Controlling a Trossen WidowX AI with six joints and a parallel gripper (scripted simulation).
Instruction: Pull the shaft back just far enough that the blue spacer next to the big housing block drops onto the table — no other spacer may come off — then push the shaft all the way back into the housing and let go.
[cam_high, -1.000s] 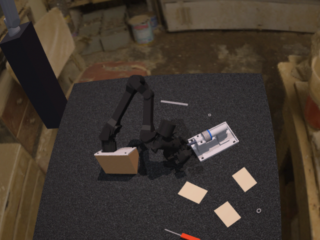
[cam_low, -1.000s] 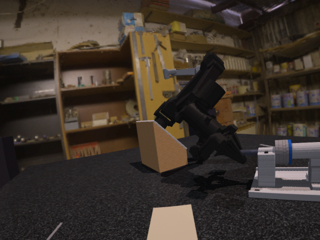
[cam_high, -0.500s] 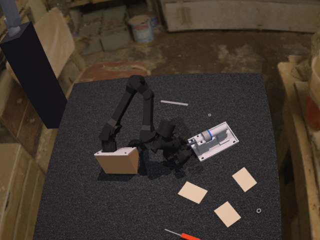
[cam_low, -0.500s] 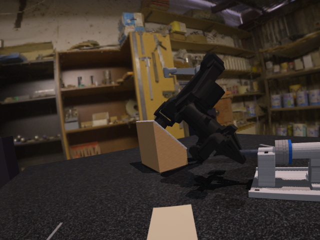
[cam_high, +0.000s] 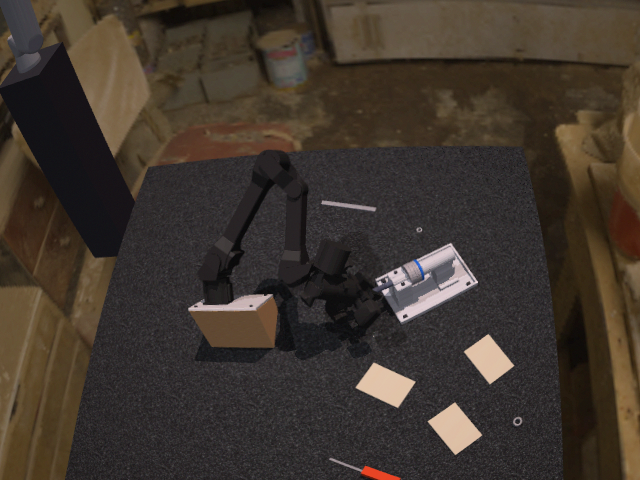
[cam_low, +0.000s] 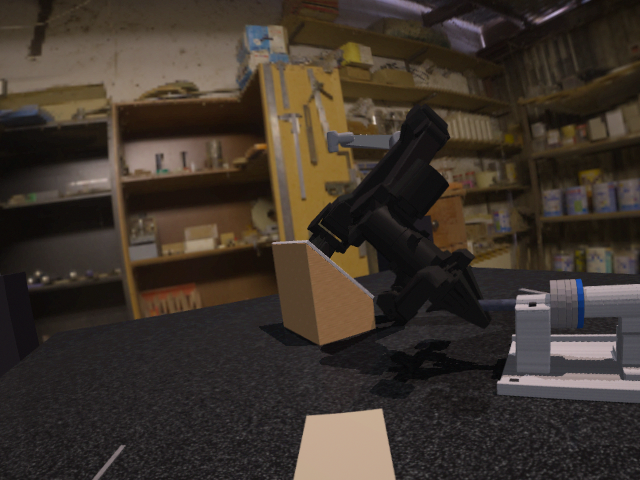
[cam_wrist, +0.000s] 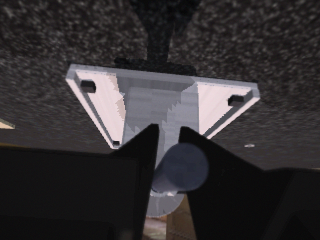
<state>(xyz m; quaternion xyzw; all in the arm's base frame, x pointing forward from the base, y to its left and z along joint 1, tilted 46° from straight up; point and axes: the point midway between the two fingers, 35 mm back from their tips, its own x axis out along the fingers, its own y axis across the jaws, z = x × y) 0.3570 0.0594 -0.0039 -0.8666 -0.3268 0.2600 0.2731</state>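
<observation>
Now: the blue-grey shaft 4 cm ahead of my gripper tip, 2 cm to the left of it and 2 cm above it. Round my gripper tip: blue spacer 10 cm ahead, 5 cm to the left, 2 cm above.
</observation>
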